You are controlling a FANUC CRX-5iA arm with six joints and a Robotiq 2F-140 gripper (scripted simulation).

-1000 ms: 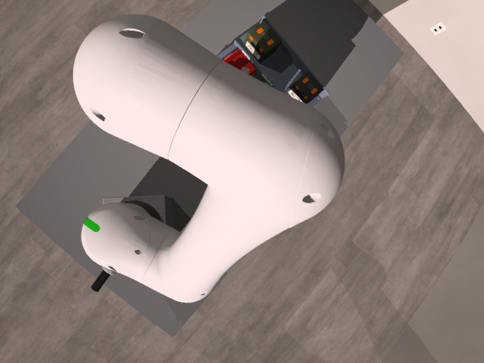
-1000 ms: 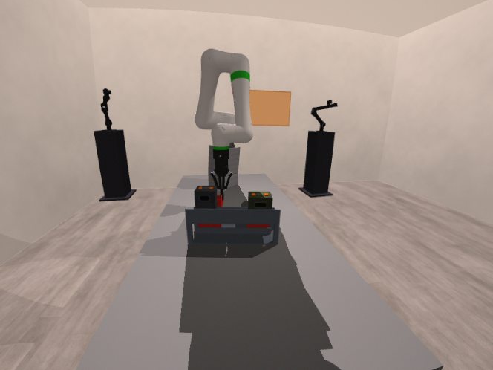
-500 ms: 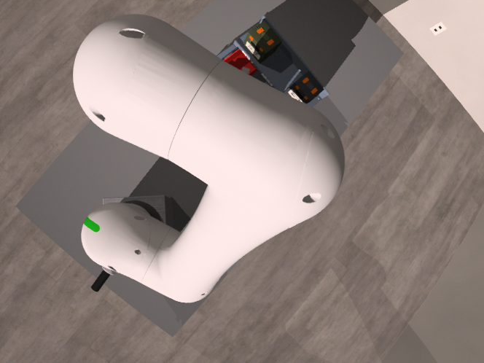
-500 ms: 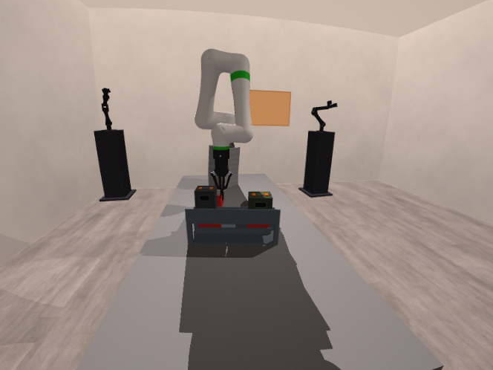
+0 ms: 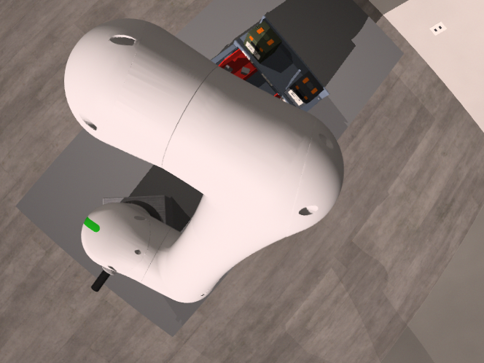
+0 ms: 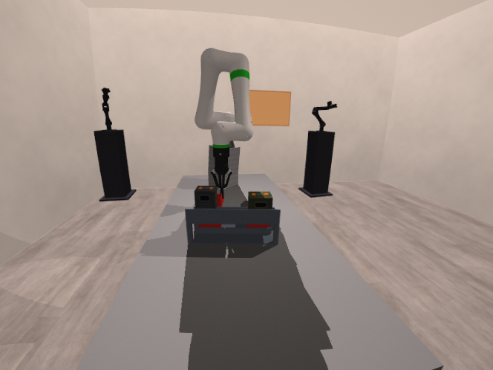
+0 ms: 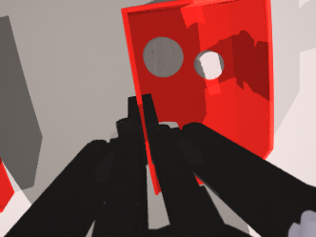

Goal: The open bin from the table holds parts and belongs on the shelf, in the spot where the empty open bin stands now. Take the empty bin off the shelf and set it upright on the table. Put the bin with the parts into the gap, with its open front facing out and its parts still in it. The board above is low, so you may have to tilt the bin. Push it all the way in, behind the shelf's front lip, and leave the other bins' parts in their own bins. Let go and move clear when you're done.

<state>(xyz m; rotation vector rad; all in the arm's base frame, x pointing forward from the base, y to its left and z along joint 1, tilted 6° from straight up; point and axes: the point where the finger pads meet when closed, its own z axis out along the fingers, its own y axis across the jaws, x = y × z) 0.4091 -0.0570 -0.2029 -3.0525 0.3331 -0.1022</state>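
The grey disc is 6 cm below my hand, 3 cm to the right of it and 3 cm ahead of it. Also, from my hand: grey shelf 26 cm ahead, 3 cm to the left, 2 cm below; grey part 28 cm ahead, 12 cm to the left, 7 cm below.
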